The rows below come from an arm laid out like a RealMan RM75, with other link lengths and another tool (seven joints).
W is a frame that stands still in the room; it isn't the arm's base.
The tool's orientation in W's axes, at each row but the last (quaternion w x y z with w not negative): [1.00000 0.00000 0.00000 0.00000]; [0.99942 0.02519 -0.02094 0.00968]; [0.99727 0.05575 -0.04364 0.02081]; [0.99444 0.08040 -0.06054 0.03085]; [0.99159 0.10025 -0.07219 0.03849]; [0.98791 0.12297 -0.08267 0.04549]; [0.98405 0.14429 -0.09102 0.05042]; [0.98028 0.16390 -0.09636 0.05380]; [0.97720 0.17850 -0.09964 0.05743]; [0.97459 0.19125 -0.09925 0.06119]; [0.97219 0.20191 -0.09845 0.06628]
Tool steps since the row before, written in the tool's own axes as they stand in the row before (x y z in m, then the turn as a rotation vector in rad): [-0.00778 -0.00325 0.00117 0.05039 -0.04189 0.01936]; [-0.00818 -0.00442 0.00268 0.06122 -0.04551 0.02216]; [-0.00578 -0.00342 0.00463 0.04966 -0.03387 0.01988]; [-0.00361 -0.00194 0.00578 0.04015 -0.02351 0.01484]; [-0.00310 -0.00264 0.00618 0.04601 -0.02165 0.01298]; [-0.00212 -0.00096 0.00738 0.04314 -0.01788 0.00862]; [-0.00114 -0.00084 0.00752 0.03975 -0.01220 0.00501]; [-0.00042 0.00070 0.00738 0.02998 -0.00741 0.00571]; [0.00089 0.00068 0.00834 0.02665 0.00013 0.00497]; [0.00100 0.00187 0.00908 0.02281 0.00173 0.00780]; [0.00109 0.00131 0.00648 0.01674 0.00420 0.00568]
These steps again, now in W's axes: [-0.00778 -0.00325 0.00117 0.05039 -0.04189 0.01936]; [-0.00819 -0.00470 0.00211 0.06117 -0.04545 0.02243]; [-0.00599 -0.00413 0.00369 0.04931 -0.03406 0.02041]; [-0.00411 -0.00304 0.00491 0.03974 -0.02352 0.01590]; [-0.00366 -0.00403 0.00501 0.04560 -0.02096 0.01534]; [-0.00310 -0.00292 0.00646 0.04303 -0.01642 0.01156]; [-0.00225 -0.00309 0.00663 0.03960 -0.01020 0.00906]; [-0.00177 -0.00182 0.00698 0.02929 -0.00665 0.00919]; [-0.00069 -0.00230 0.00806 0.02506 0.00037 0.01033]; [-0.00087 -0.00169 0.00913 0.02059 0.00044 0.01265]; [-0.00023 -0.00134 0.00656 0.01462 0.00301 0.01035]
